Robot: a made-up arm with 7 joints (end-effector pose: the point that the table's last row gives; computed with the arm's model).
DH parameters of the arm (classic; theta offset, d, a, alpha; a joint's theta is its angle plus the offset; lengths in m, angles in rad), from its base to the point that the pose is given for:
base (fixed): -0.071 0 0 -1.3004
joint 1: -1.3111 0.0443 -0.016 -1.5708
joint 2: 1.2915 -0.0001 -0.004 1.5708
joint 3: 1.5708 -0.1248 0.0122 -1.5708
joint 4: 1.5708 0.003 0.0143 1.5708
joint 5: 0 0.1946 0 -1.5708
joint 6: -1.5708 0 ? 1.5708
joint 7: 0 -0.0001 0 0
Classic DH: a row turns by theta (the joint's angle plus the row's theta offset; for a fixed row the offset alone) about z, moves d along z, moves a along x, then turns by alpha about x.
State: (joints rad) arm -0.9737 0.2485 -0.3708 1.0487 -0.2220 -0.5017 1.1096
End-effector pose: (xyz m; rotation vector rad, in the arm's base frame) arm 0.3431 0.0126 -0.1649 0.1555 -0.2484 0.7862
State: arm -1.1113 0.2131 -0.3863 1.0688 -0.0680 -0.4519 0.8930
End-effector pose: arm 0.3581 -0.0159 -0.1303 0.2776 -0.3656 0.4675
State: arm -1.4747 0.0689 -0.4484 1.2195 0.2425 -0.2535 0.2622
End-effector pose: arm 0.3720 -0.0869 -0.0591 0.7444 -0.4013 -0.2857
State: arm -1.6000 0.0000 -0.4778 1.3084 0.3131 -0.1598 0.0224
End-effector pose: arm 0.3703 -0.1084 -0.0426 0.9261 -0.2986 -0.5143
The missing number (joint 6, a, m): 0.0682
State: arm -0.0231 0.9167 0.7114 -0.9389 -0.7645 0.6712 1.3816
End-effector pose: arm 0.1869 0.0750 0.0745 0.2492 -0.5058 1.2250
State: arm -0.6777 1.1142 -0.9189 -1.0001 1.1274 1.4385 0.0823
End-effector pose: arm 0.1572 -0.0396 -0.0049 1.4880 -0.4541 0.4952
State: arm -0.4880 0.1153 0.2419 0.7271 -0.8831 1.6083 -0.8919
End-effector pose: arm 0.1947 0.0389 -0.2640 -1.7858 1.3407 -0.9397
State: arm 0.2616 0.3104 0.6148 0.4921 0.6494 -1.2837 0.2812
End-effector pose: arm 0.0862 0.2136 -0.2272 0.8773 -0.2338 0.0636
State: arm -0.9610 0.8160 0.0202 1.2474 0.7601 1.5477 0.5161
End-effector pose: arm 0.2070 0.2902 -0.1232 1.4179 1.7222 1.6097
